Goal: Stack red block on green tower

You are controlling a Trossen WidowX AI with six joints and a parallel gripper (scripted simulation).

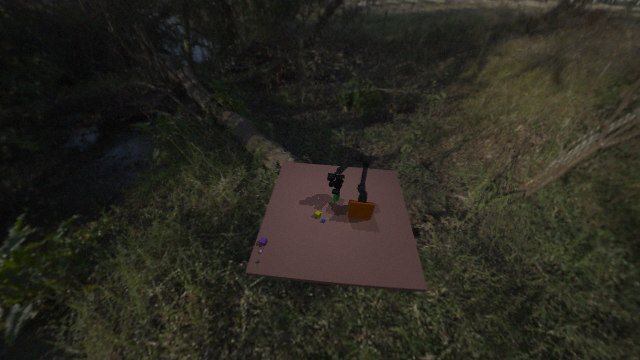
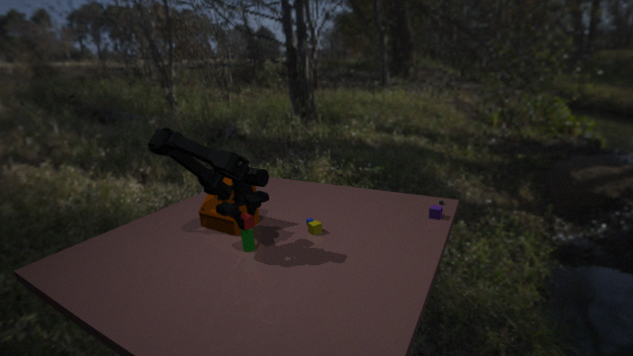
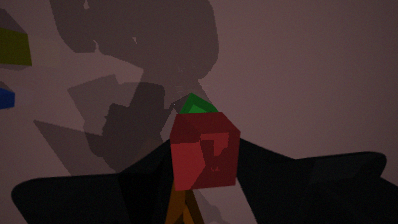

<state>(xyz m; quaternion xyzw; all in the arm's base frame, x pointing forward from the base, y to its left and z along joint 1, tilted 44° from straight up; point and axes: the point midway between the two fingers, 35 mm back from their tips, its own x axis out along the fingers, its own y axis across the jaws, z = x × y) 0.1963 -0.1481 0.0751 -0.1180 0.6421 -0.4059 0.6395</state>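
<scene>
My gripper tip is 1 cm below the red block. From my gripper tip the other things lie so: purple block (62 cm ahead, 46 cm to the left, 7 cm below); then yellow block (18 cm ahead, 19 cm to the left, 7 cm below); then small blue block (14 cm ahead, 25 cm to the left, 8 cm below).
</scene>
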